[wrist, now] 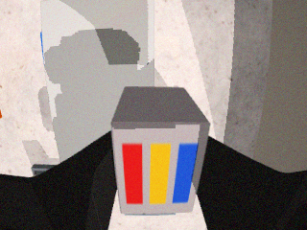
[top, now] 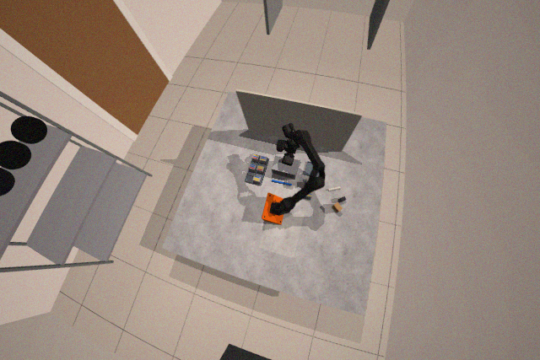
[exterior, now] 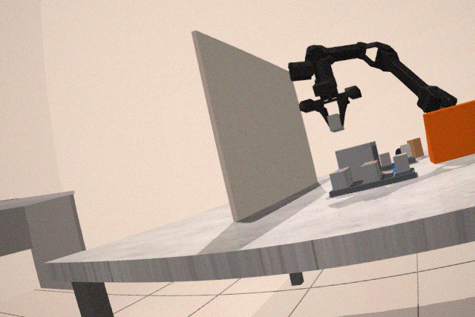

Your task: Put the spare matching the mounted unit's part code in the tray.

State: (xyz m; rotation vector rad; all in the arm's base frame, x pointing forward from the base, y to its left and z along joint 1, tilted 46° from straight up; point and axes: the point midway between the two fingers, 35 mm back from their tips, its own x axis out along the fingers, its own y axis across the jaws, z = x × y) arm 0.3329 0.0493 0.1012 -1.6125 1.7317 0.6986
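The grey mounted unit is 120 mm below my gripper tip, 40 mm behind it and 30 mm to the left of it. Also, from my gripper tip: tall panel 200 mm ahead, 60 mm above; small tan block 350 mm to the right, 250 mm behind, 130 mm below.
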